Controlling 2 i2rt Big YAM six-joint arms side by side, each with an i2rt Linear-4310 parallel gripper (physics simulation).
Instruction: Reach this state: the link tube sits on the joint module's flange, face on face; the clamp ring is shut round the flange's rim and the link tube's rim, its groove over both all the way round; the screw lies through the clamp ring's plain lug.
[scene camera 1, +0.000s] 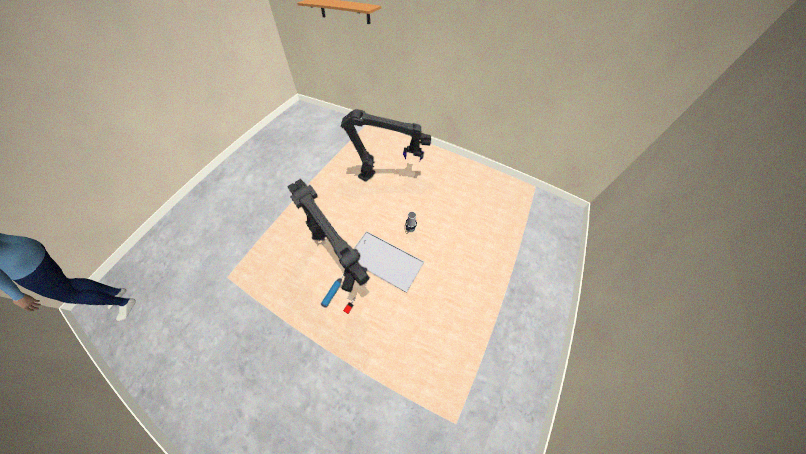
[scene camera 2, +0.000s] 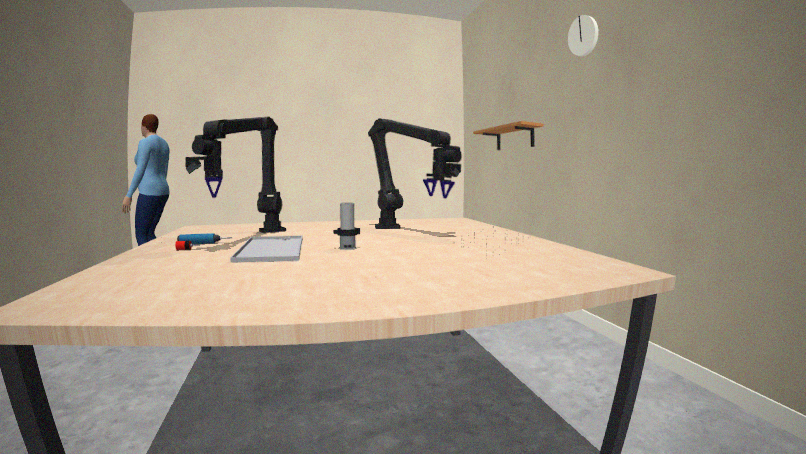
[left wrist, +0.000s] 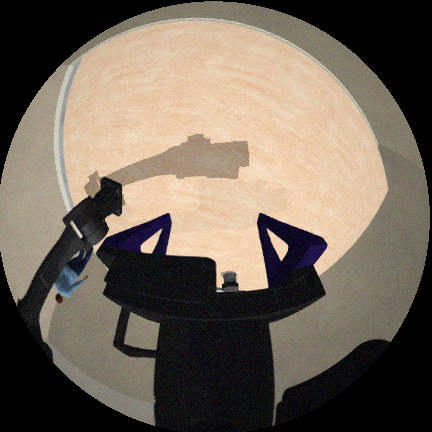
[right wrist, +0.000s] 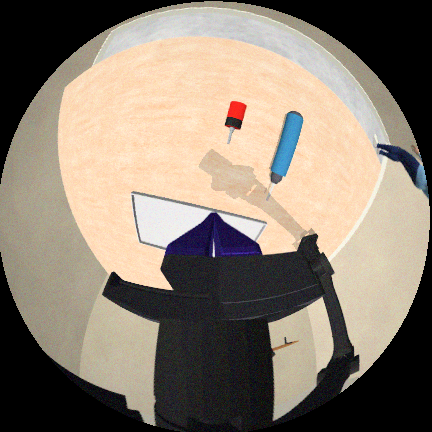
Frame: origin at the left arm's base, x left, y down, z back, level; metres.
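Seen in the pictures: left gripper, fingertip midpoint: (scene camera 1: 412, 160) (scene camera 2: 437, 197) (left wrist: 213, 217); right gripper, fingertip midpoint: (scene camera 2: 214, 197) (right wrist: 213, 216); left arm's base at its link origin: (scene camera 1: 366, 174) (scene camera 2: 387, 227) (left wrist: 112, 195); right arm's base at its link origin: (scene camera 1: 320, 232) (scene camera 2: 272, 231) (right wrist: 305, 244).
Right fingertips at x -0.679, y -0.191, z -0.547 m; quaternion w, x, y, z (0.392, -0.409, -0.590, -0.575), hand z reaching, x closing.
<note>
Offsets run from my right fingertips to a thing's top centre. "spot": to the spot under its first point.
The grey link tube @[dx +0.496, dy +0.031, dz +0.013 m] (scene camera 1: 411, 215) (scene camera 2: 346, 214) (left wrist: 229, 275) stands upright above the joint module @[dx +0.496, dy +0.128, dz +0.013 m] (scene camera 2: 347, 241). The black clamp ring @[spot: dx +0.493, dy +0.126, dz -0.023 m] (scene camera 2: 346, 231) is around their meeting place; whether it is shut and its groove seated is too small to tell. The small screw @[dx +0.239, dy +0.177, dz +0.187 m] (scene camera 1: 364, 241) is in the tray, near one corner. My left gripper (scene camera 1: 412, 158) (scene camera 2: 438, 196) (left wrist: 213, 217) is open and empty, high above the table, well away from the tube. My right gripper (scene camera 2: 213, 195) (right wrist: 213, 216) is shut on nothing, above the table near the tools; its fingers are hidden in scene camera 1.
The tray @[dx +0.216, dy +0.175, dz +0.005 m] (scene camera 1: 394, 262) (scene camera 2: 267, 248) (right wrist: 165, 220) lies beside the joint module. A blue-handled tool @[dx -0.104, dy +0.150, dz +0.127 m] (scene camera 1: 331, 293) (scene camera 2: 197, 238) (right wrist: 287, 145) and a shorter red-handled tool @[dx -0.118, dy +0.157, dz -0.007 m] (scene camera 1: 348, 307) (scene camera 2: 183, 245) (right wrist: 236, 115) lie beyond it. A person (scene camera 1: 22, 267) (scene camera 2: 151, 163) stands off the table.
</note>
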